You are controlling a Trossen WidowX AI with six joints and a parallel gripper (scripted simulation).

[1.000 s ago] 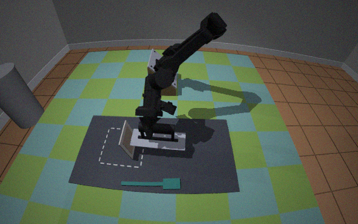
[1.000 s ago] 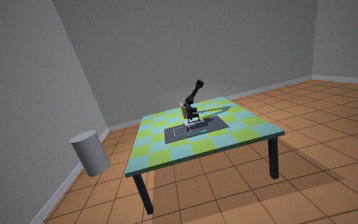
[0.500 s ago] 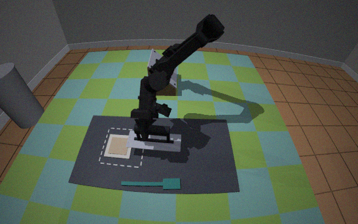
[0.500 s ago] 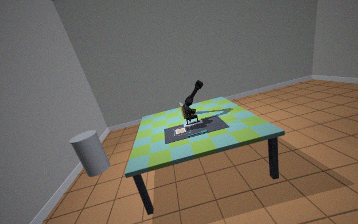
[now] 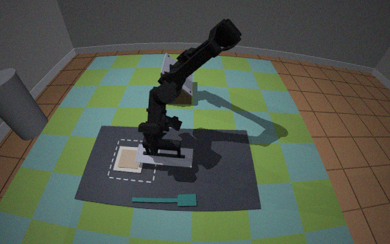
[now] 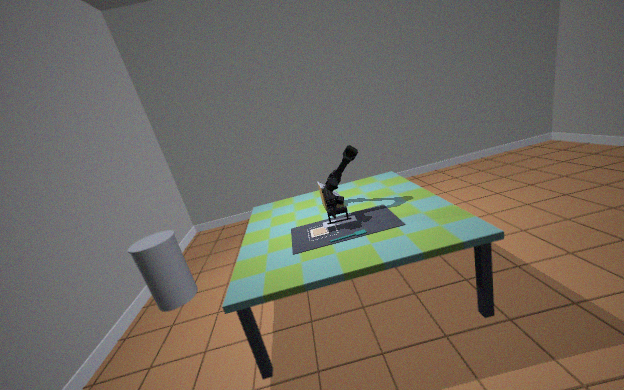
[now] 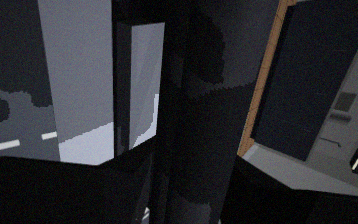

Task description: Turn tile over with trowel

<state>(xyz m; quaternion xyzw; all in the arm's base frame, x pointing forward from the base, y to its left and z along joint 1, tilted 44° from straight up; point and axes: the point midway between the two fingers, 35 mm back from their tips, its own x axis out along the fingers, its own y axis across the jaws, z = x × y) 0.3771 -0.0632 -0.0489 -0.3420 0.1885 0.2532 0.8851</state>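
Now: gripper tip 100 mm above the dark mat and 30 mm to the right of it. Round my gripper tip: tile: 110 mm to the right, 80 mm below, 30 mm behind; dark grey trowel: 30 mm behind, 10 mm below; teal flat tool: 140 mm ahead, 70 mm below, 40 mm to the left.
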